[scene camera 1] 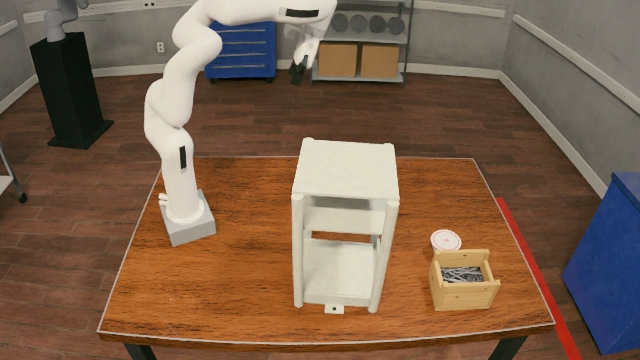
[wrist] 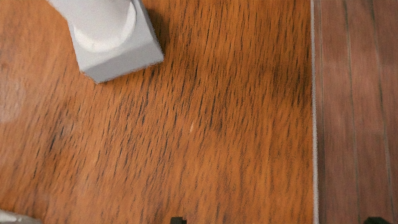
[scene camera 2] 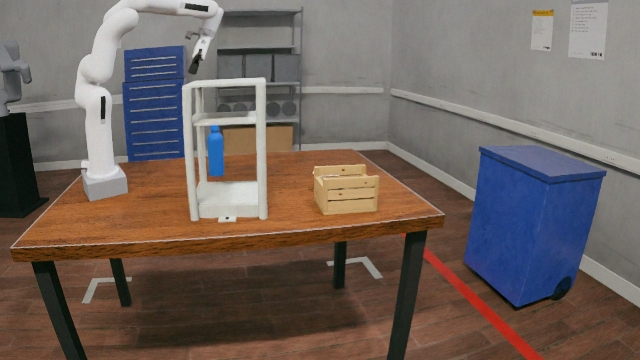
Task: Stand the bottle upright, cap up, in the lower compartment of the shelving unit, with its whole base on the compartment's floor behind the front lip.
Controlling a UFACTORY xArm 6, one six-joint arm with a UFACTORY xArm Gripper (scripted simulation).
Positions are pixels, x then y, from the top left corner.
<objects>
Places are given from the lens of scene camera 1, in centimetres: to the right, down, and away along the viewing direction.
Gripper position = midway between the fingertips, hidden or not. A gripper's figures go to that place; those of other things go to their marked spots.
my gripper (scene camera 1: 294, 80): -8, -32, 134
shelving unit (scene camera 1: 336, 273): 5, 26, 116
</objects>
